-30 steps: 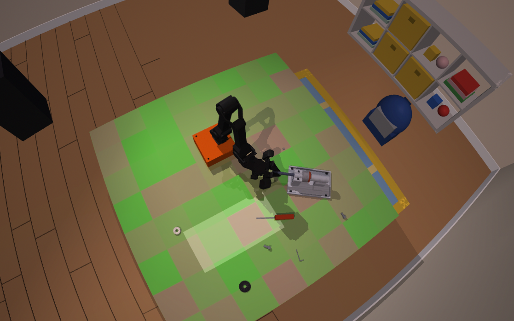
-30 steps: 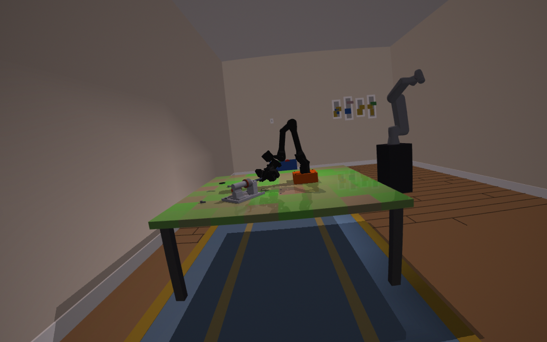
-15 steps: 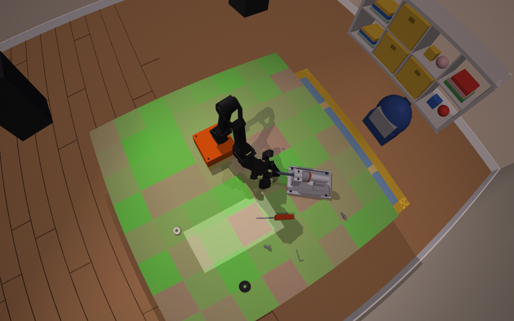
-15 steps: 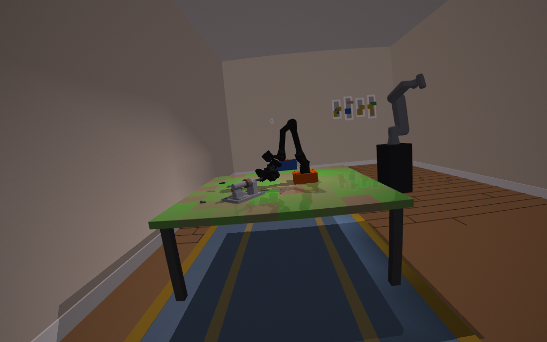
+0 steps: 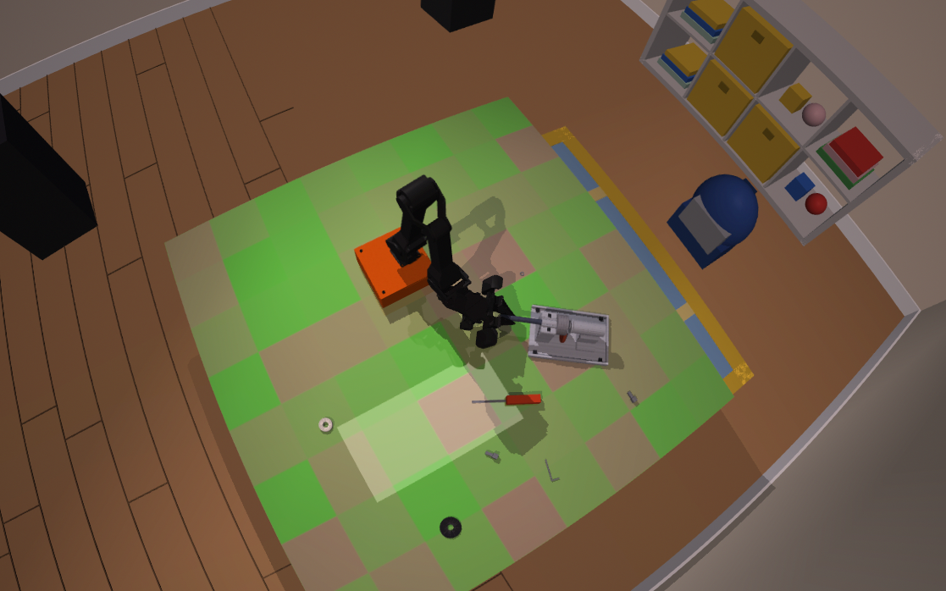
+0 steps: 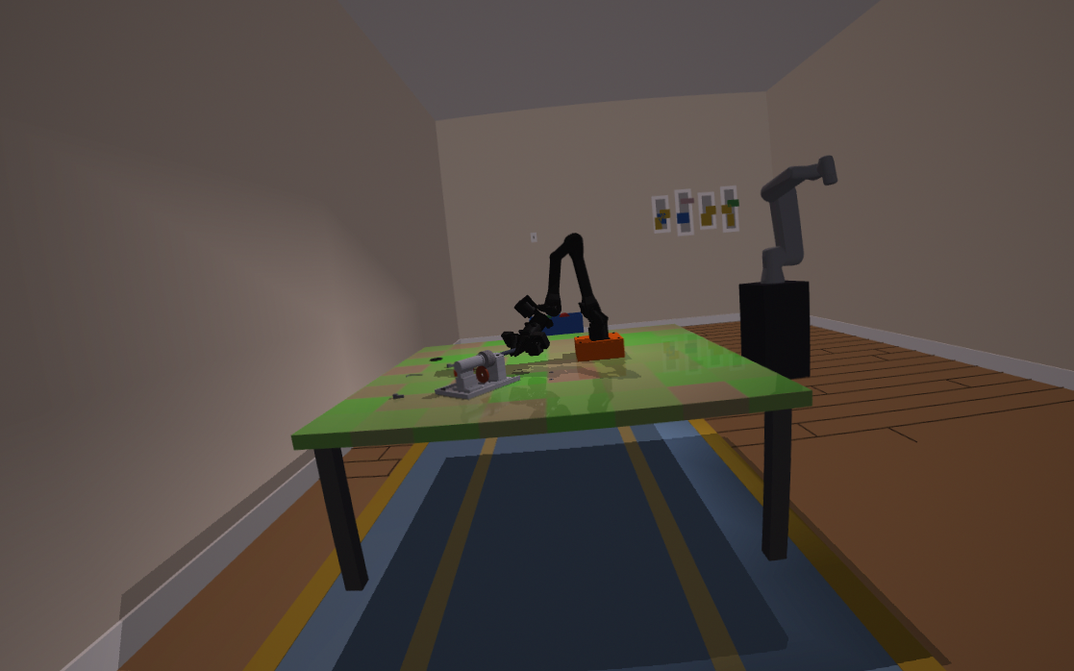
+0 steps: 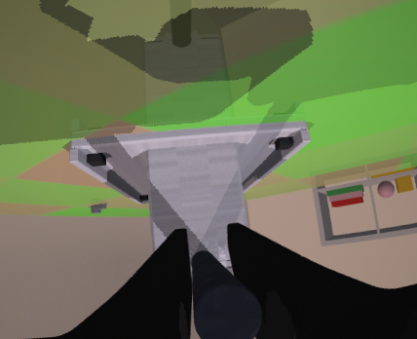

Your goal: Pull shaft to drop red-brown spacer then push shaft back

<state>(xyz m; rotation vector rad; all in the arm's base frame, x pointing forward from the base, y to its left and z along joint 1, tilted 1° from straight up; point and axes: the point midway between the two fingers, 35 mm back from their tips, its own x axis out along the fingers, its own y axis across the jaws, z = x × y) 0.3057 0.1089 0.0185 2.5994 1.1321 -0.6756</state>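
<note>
Now: the dark shaft 4 cm to the left of my gripper tip, 3 cm ahead of it and 2 cm above it. From my gripper tip the other things lie so: red-brown spacer 10 cm to the left, 10 cm ahead, 3 cm below.
</note>
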